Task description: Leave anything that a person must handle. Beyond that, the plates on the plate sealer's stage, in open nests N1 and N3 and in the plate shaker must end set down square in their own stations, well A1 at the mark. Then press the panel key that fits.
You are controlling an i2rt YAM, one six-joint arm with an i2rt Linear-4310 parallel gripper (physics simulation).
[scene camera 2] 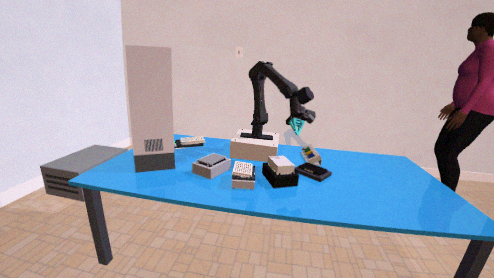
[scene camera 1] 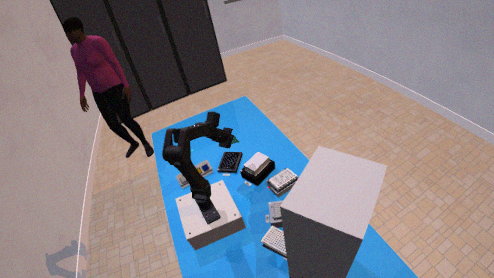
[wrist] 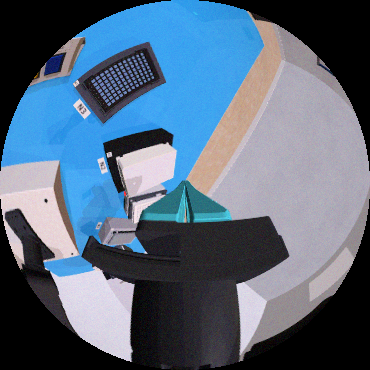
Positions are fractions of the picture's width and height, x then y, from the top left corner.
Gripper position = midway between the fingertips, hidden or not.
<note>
The gripper (wrist: 0.50,0.50) is shut, with nothing in its grasp. Also in view: a tall sealer tower (scene camera 2: 0.30,0.25) and a station N3 (wrist: 0.21,0.23).
</note>
